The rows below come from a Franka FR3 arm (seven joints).
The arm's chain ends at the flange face. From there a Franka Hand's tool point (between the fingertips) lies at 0.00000 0.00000 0.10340 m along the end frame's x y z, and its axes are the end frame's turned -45 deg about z.
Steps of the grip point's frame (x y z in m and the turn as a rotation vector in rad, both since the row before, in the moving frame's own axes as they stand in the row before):
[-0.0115, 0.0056, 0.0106, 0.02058, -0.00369, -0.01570]
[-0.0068, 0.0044, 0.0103, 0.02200, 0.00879, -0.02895]
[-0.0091, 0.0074, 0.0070, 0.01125, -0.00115, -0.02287]
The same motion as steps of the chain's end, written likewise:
[-0.0024, 0.0133, 0.0106, 0.01194, -0.01716, -0.01570]
[-0.0007, 0.0102, 0.0103, 0.02177, -0.00934, -0.02895]
[-0.0003, 0.0124, 0.0070, 0.00714, -0.00877, -0.02287]

